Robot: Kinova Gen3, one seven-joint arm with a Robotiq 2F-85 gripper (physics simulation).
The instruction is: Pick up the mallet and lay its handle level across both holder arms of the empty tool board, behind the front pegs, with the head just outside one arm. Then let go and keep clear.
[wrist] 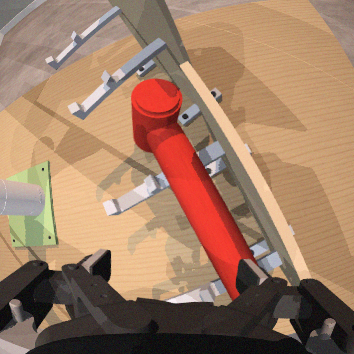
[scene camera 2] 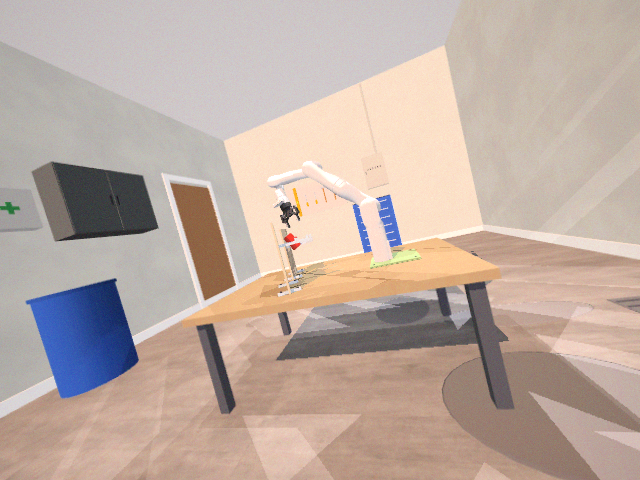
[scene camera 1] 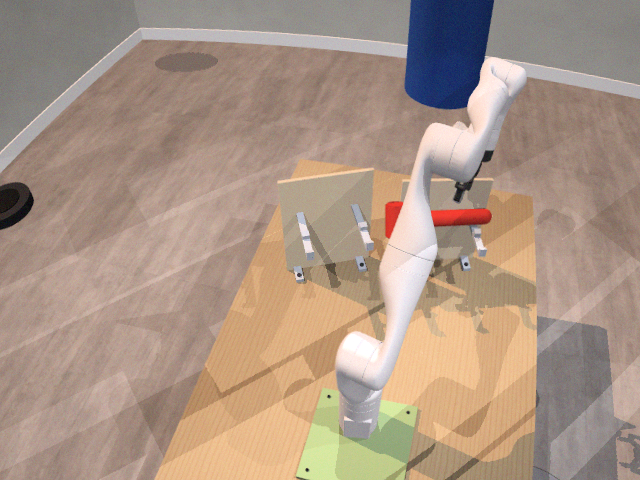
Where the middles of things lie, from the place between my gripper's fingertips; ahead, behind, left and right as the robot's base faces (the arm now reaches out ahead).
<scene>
The red mallet (scene camera 1: 459, 217) is 100 mm below my hand, 40 mm to the left of it and 10 mm ahead of it.
</scene>
